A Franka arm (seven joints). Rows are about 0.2 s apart.
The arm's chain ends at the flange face. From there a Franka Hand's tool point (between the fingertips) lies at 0.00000 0.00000 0.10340 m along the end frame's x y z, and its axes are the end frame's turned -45 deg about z.
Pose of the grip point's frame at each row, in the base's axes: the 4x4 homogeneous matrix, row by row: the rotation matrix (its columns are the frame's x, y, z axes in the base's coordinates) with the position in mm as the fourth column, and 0 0 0 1 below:
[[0.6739 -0.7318 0.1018 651.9], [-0.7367 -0.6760 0.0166 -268.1], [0.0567 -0.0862 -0.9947 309.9], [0 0 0 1]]
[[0.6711 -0.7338 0.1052 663.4], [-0.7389 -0.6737 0.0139 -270.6], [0.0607 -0.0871 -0.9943 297.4], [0 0 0 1]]
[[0.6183 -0.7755 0.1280 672.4], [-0.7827 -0.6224 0.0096 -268.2], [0.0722 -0.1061 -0.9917 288.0], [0 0 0 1]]
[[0.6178 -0.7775 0.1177 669.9], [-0.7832 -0.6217 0.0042 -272.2], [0.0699 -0.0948 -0.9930 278.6], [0 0 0 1]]
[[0.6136 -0.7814 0.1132 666.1], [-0.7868 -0.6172 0.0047 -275.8], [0.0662 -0.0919 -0.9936 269.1], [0 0 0 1]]
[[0.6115 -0.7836 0.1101 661.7], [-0.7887 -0.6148 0.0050 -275.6], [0.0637 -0.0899 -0.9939 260.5], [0 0 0 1]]
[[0.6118 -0.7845 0.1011 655.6], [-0.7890 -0.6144 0.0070 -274.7], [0.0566 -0.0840 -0.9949 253.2], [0 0 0 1]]
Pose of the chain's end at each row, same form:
[[-0.0409 -0.9940 0.1018 641.4], [-0.9989 0.0429 0.0166 -269.8], [-0.0209 -0.1010 -0.9947 412.8], [0 0 0 1]]
[[-0.0443 -0.9934 0.1052 652.5], [-0.9989 0.0461 0.0139 -272.0], [-0.0187 -0.1045 -0.9943 400.2], [0 0 0 1]]
[[-0.1112 -0.9856 0.1280 659.2], [-0.9936 0.1133 0.0096 -269.2], [-0.0240 -0.1261 -0.9917 390.5], [0 0 0 1]]
[[-0.1129 -0.9866 0.1177 657.7], [-0.9934 0.1142 0.0042 -272.6], [-0.0176 -0.1165 -0.9930 381.3], [0 0 0 1]]
[[-0.1187 -0.9864 0.1132 654.4], [-0.9928 0.1199 0.0047 -276.3], [-0.0182 -0.1118 -0.9936 371.8], [0 0 0 1]]
[[-0.1217 -0.9865 0.1101 650.3], [-0.9924 0.1230 0.0050 -276.1], [-0.0185 -0.1086 -0.9939 363.3], [0 0 0 1]]
[[-0.1221 -0.9873 0.1011 645.1], [-0.9924 0.1235 0.0070 -275.4], [-0.0194 -0.0994 -0.9949 356.1], [0 0 0 1]]

